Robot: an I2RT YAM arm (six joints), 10 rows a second.
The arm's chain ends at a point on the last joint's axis. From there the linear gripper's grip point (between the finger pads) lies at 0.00 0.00 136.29 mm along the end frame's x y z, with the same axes.
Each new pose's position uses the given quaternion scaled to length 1; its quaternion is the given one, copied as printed.
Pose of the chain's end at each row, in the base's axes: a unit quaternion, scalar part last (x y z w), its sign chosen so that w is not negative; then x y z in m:
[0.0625 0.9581 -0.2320 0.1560 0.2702 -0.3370 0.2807]
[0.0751 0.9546 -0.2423 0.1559 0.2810 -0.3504 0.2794]
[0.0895 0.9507 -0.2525 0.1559 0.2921 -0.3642 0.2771]
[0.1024 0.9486 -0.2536 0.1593 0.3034 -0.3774 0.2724]
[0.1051 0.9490 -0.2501 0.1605 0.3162 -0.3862 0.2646]
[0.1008 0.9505 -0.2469 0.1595 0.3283 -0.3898 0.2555]
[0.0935 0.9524 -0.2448 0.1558 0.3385 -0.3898 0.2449]
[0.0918 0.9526 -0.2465 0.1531 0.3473 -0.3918 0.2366]
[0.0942 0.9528 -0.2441 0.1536 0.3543 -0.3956 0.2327]
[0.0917 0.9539 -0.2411 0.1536 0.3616 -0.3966 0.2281]
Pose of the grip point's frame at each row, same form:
[0.0625 0.9581 -0.2320 0.1560 0.3070 -0.4002 0.1657]
[0.0751 0.9546 -0.2423 0.1559 0.3166 -0.4166 0.1657]
[0.0895 0.9507 -0.2525 0.1559 0.3263 -0.4334 0.1648]
[0.1024 0.9486 -0.2536 0.1593 0.3375 -0.4474 0.1606]
[0.1051 0.9490 -0.2501 0.1605 0.3506 -0.4555 0.1524]
[0.1008 0.9505 -0.2469 0.1595 0.3628 -0.4582 0.1428]
[0.0935 0.9524 -0.2448 0.1558 0.3727 -0.4573 0.1316]
[0.0918 0.9526 -0.2465 0.1531 0.3809 -0.4596 0.1233]
[0.0942 0.9528 -0.2441 0.1536 0.3879 -0.4629 0.1191]
[0.0917 0.9539 -0.2411 0.1536 0.3955 -0.4631 0.1141]

